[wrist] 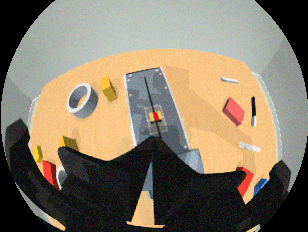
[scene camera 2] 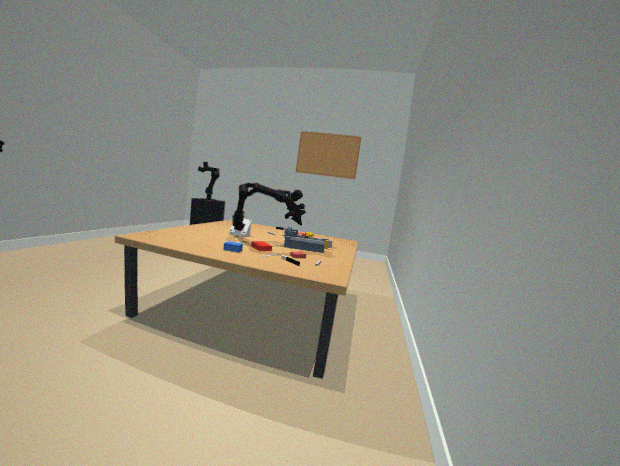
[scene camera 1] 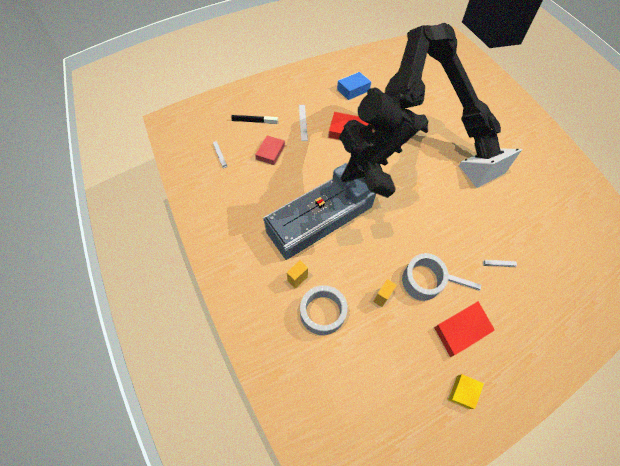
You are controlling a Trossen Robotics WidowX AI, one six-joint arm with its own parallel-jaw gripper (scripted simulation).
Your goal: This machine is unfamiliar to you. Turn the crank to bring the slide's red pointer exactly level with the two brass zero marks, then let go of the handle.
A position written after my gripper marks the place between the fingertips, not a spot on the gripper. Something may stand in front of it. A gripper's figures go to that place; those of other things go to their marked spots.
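There is my gripper (wrist: 154, 140), 10 cm from the lens. And I see a grey slide machine (wrist: 147, 91) too, which stands 21 cm from the lens.
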